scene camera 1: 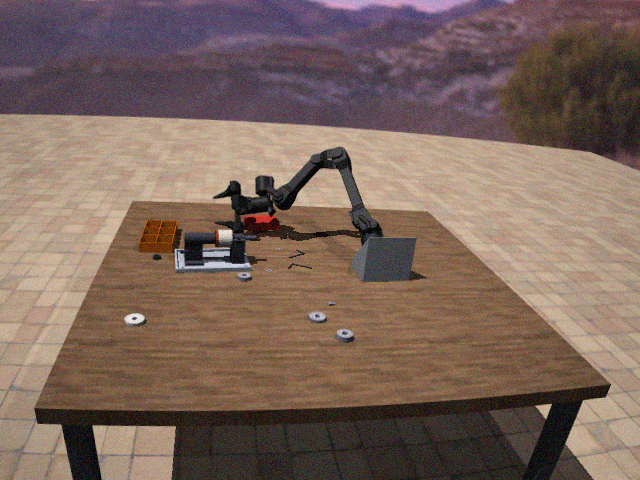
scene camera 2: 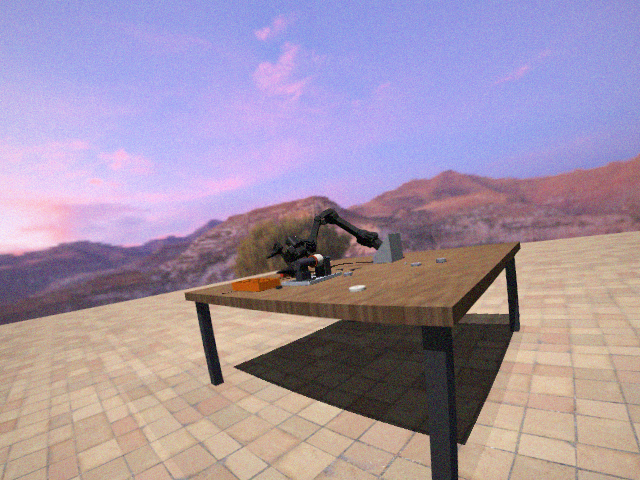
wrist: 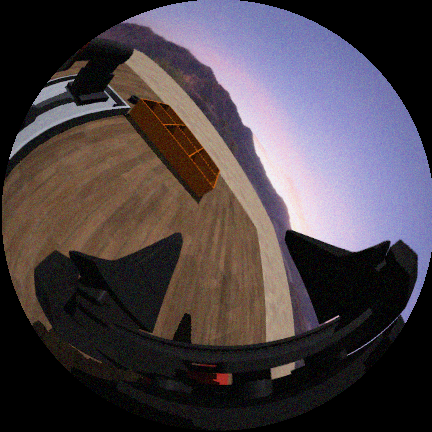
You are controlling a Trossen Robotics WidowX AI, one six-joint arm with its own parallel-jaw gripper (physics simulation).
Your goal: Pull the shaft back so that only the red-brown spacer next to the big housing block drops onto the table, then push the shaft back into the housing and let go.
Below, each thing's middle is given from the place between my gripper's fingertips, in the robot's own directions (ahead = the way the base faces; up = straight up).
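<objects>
Taking the orange compartment tray [scene camera 1: 158, 236] as my reference, I find my gripper 6 cm above it now. My gripper is also 20 cm short of the tray and 8 cm to the right of it.
</objects>
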